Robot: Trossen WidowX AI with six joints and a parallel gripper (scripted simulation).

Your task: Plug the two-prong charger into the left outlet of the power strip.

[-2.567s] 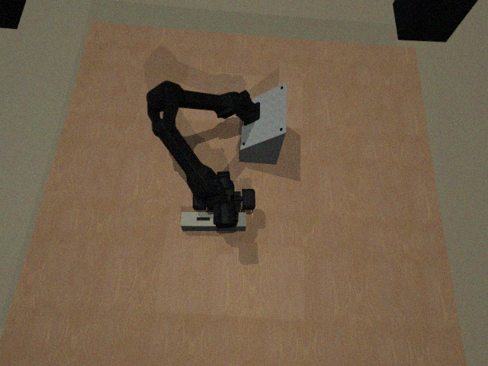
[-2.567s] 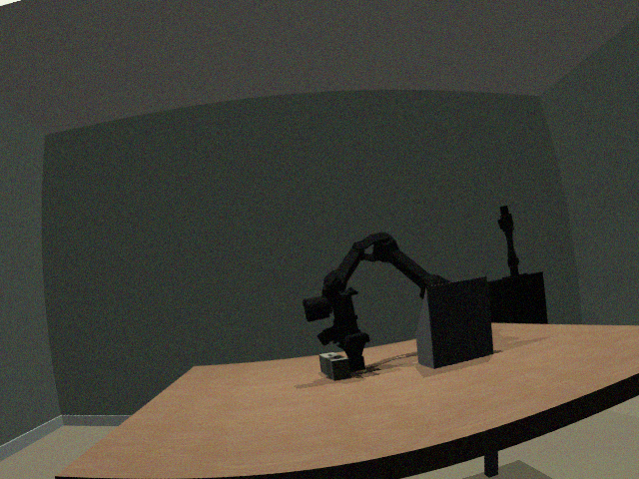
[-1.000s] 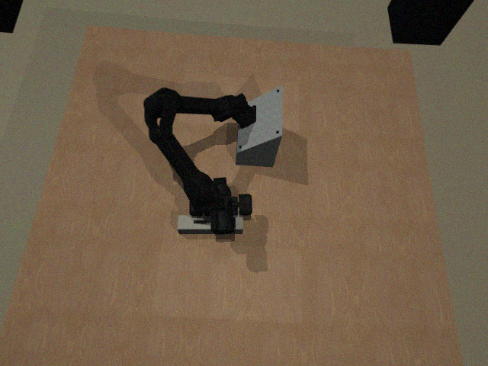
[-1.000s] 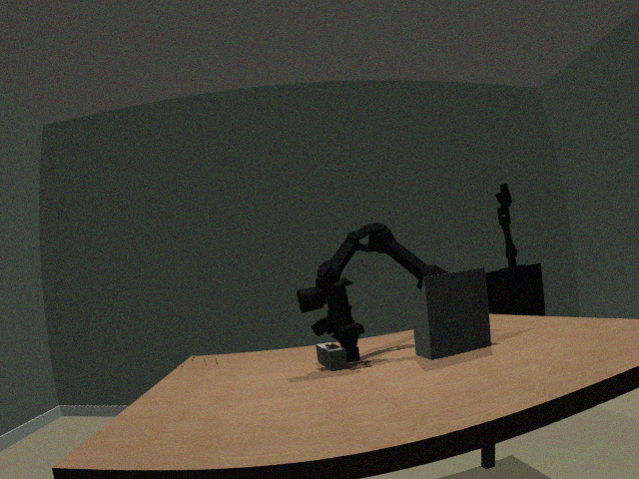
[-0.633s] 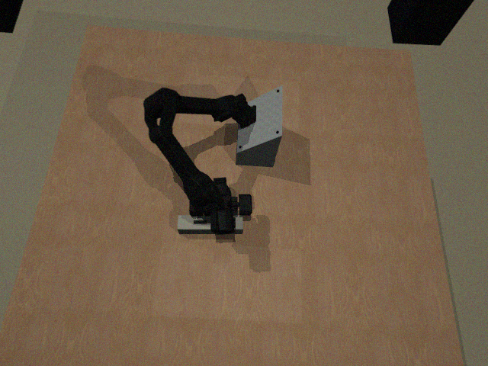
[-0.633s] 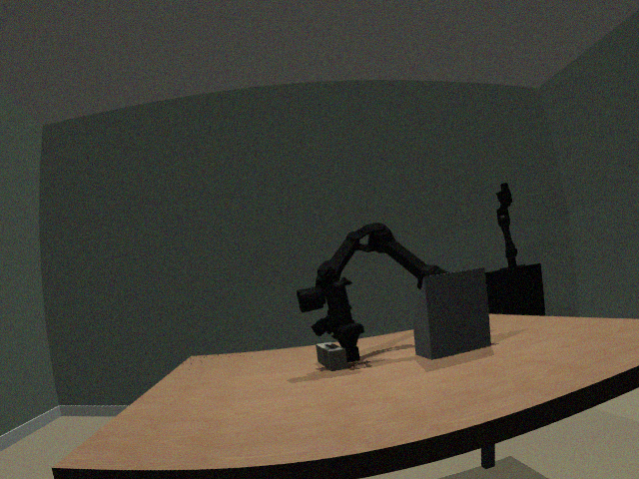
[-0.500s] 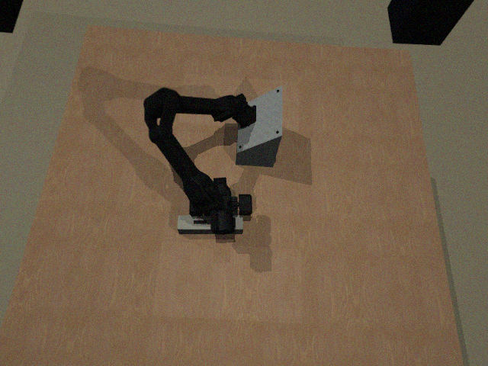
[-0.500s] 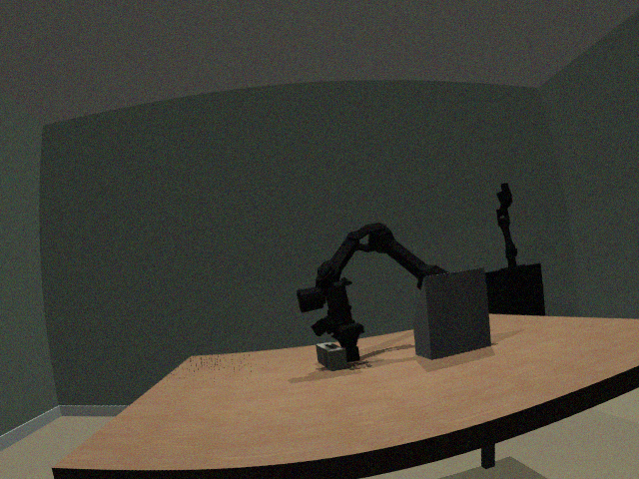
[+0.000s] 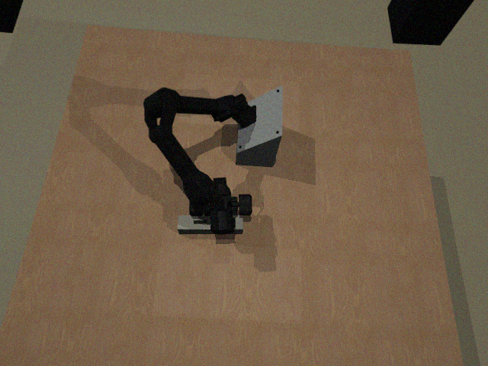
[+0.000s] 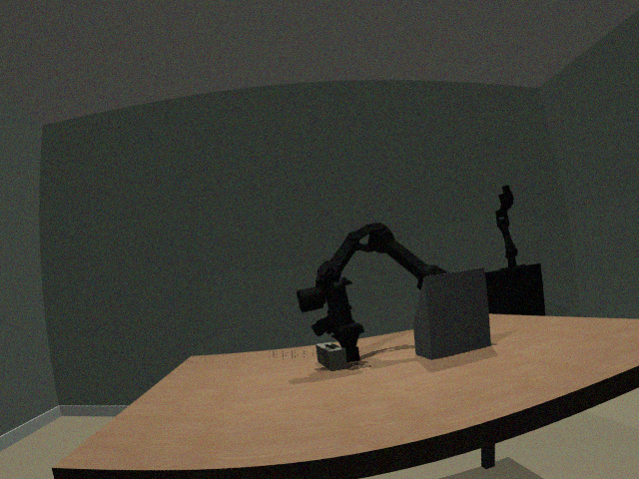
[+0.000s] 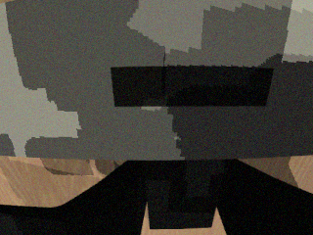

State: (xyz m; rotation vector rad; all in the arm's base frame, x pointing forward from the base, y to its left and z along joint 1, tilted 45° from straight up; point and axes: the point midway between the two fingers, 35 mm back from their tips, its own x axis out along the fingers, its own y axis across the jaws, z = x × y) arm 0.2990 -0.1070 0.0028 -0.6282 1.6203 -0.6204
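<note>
My gripper tip is 2 cm short of the dark two-prong charger and 1 cm below it.
</note>
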